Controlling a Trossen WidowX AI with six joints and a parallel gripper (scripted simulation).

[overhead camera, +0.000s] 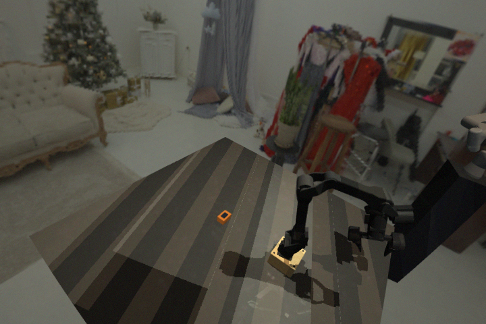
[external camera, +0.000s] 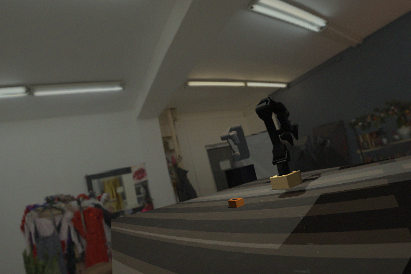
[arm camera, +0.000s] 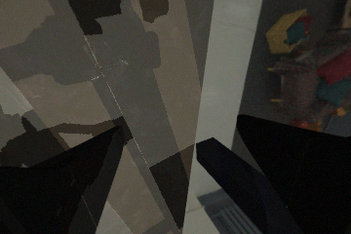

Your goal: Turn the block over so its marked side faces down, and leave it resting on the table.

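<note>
Right now my gripper tip is 620 mm short of the block, 200 mm above it and 20 mm to the left of it.
</note>
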